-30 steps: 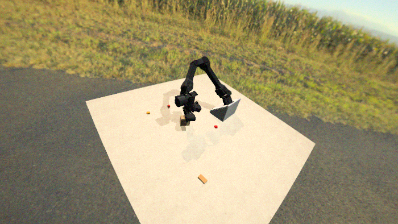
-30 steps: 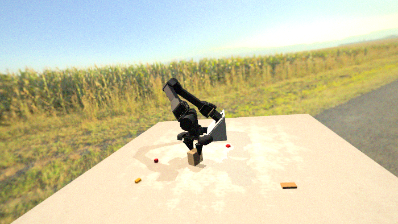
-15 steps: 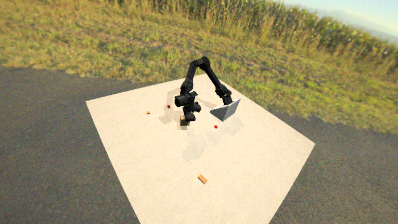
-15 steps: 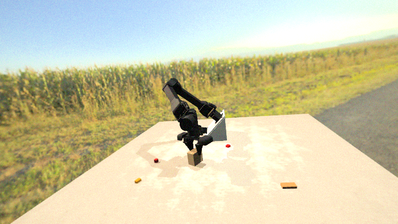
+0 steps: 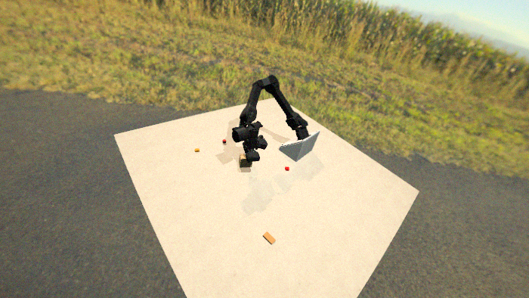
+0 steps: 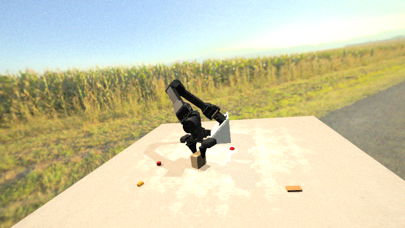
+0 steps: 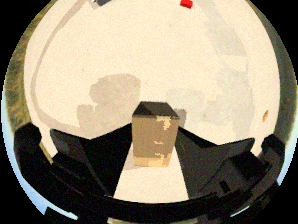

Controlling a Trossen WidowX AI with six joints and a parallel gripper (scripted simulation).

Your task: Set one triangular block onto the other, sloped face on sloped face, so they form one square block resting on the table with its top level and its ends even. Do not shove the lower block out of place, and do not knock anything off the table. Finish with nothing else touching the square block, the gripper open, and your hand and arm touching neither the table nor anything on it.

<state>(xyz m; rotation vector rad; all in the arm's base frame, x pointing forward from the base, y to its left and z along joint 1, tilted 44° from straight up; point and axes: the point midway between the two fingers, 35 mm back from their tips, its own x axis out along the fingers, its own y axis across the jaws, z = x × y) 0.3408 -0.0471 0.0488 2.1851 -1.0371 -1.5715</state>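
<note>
Right now my gripper tip is 1 cm past the tan triangular block and 1 cm below it. From my gripper tip the other things lie so: red cube (2 cm ahead, 22 cm to the right, 3 cm below); small orange piece (19 cm ahead, 22 cm to the right, 3 cm below).
</note>
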